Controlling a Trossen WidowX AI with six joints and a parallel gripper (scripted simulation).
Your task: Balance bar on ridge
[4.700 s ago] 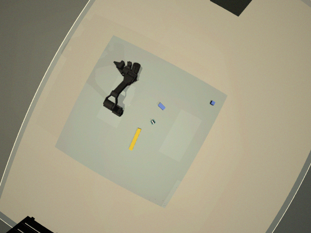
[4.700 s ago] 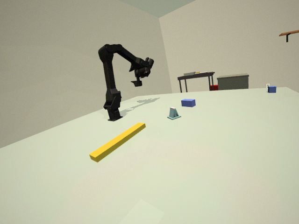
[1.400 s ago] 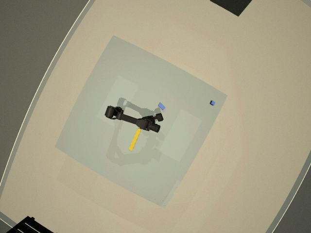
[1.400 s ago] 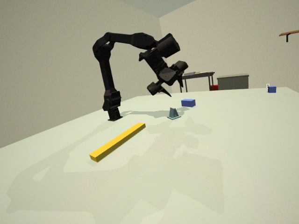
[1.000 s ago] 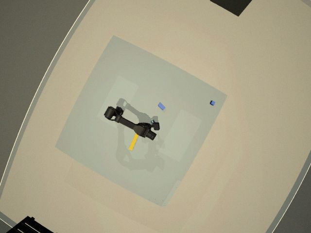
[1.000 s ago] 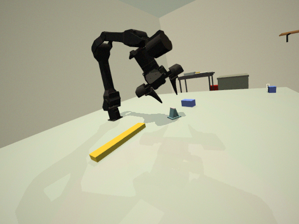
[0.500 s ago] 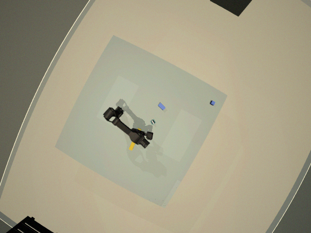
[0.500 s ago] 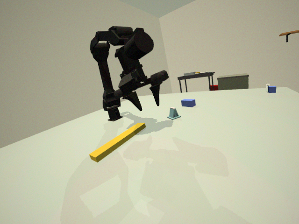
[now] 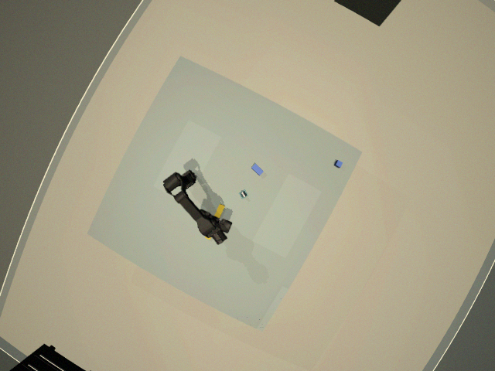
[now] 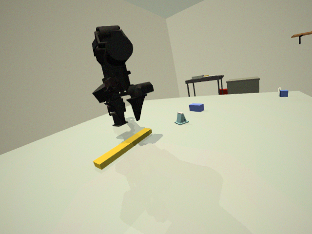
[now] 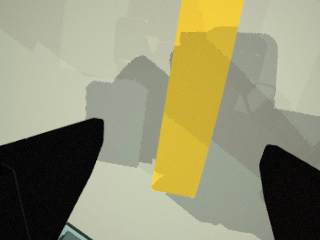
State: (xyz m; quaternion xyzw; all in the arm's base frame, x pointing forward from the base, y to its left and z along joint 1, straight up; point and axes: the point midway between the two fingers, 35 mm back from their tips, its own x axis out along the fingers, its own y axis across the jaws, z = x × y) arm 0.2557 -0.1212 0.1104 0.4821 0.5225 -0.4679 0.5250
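My gripper tip is 70 mm above the yellow bar and 30 mm to the left of it. Also, from my gripper tip: small blue cube 620 mm to the left, 480 mm ahead, 60 mm below.
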